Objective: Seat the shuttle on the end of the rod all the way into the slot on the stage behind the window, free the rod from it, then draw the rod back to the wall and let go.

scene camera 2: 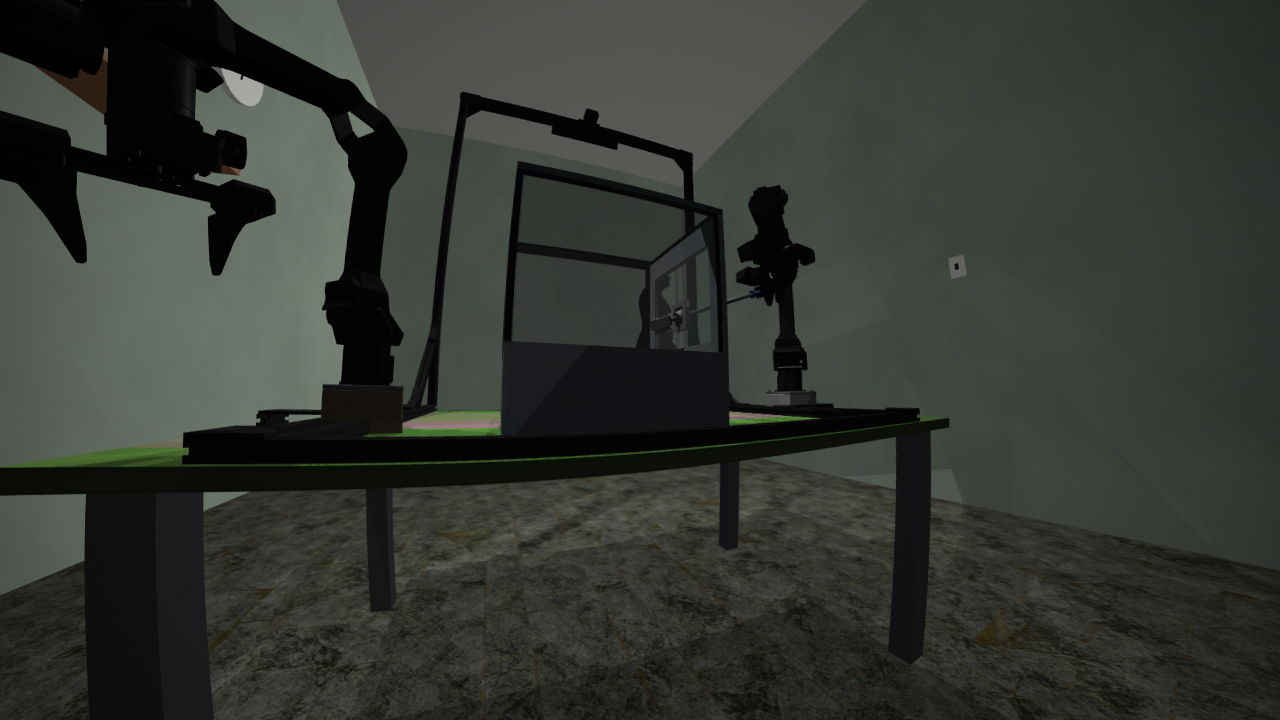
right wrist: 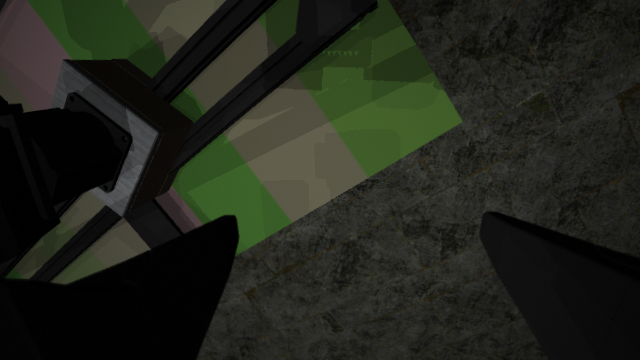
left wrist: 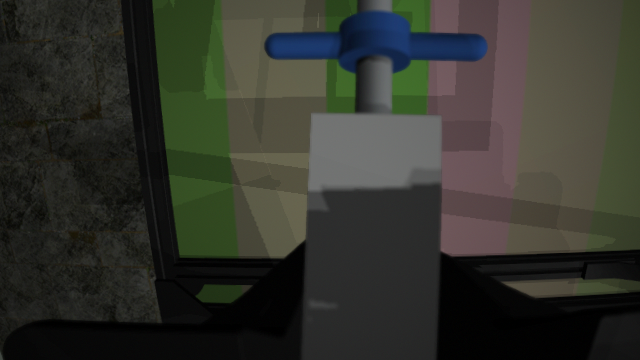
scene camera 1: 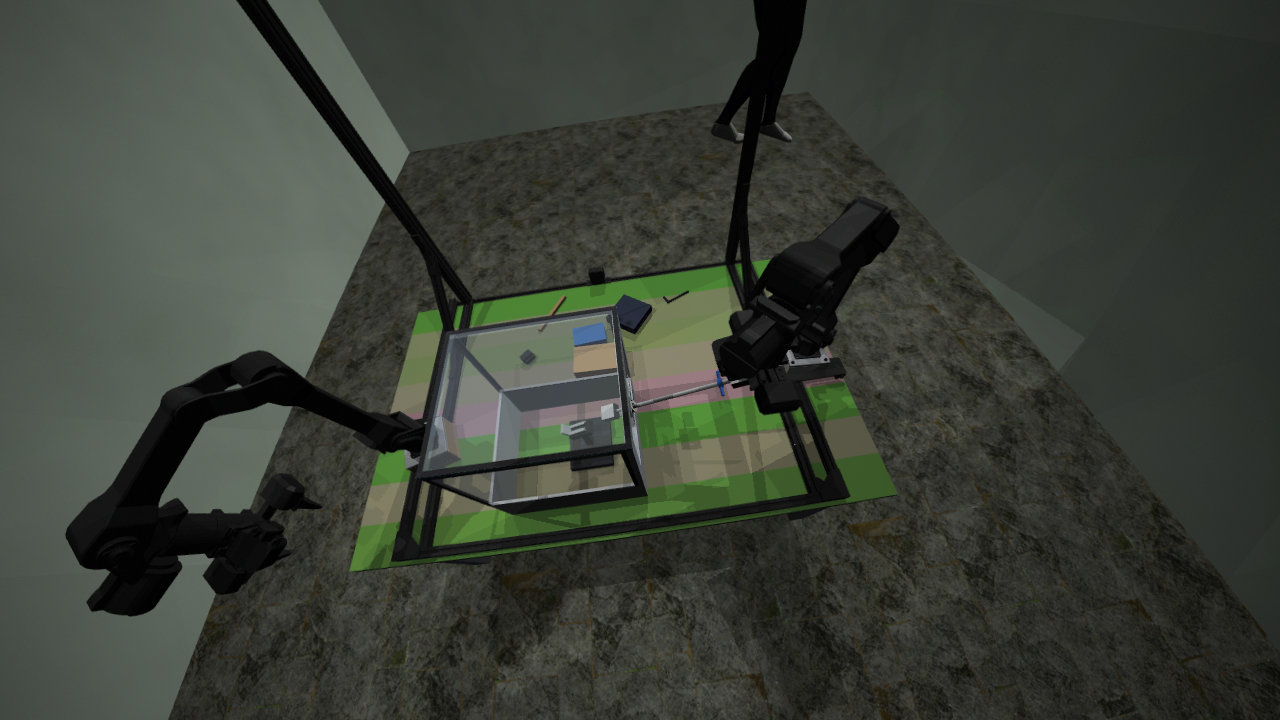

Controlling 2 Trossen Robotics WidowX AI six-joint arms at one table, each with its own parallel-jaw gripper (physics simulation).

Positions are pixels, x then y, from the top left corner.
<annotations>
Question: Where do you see a thin rod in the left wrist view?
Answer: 373, 231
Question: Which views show my right gripper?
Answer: Scene camera 2, the right wrist view and scene camera 1 only.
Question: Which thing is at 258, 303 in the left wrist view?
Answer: My left gripper.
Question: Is my right gripper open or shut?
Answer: Open.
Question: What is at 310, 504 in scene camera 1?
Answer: My right gripper.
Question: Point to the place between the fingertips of my left gripper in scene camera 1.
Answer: At 750, 383
</annotations>
